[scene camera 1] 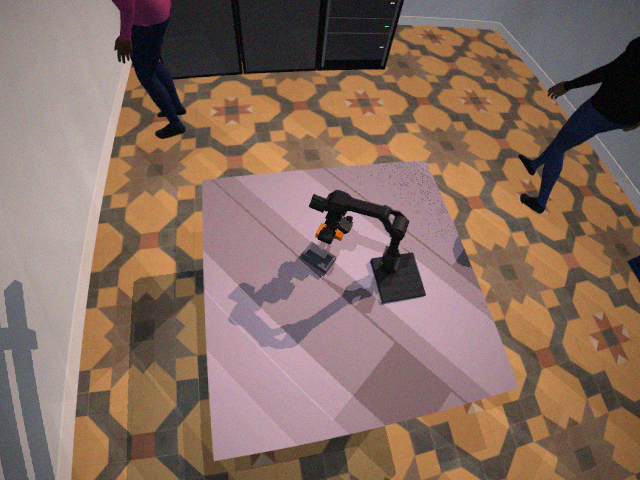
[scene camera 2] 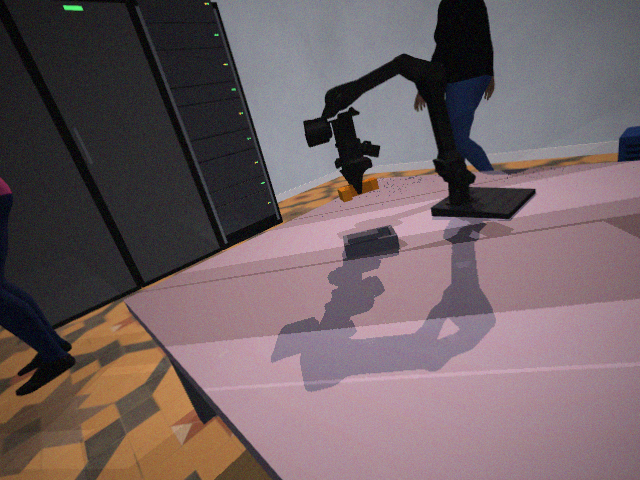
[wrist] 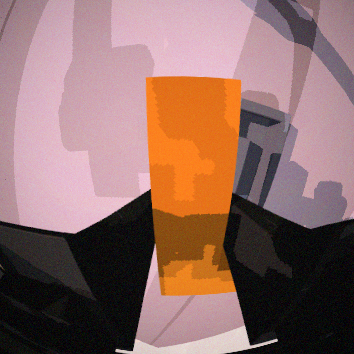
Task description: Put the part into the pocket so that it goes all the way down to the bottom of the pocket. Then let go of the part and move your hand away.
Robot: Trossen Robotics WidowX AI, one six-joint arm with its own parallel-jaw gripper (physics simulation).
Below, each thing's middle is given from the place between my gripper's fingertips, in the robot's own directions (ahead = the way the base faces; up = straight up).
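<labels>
The grey pocket block (wrist: pixel 262 130) is 6 cm ahead of my hand, 4 cm to the left of it and 12 cm below it. As for the orange part (wrist: pixel 192 121), I find it 1 cm above my hand and 1 cm ahead of it.
</labels>
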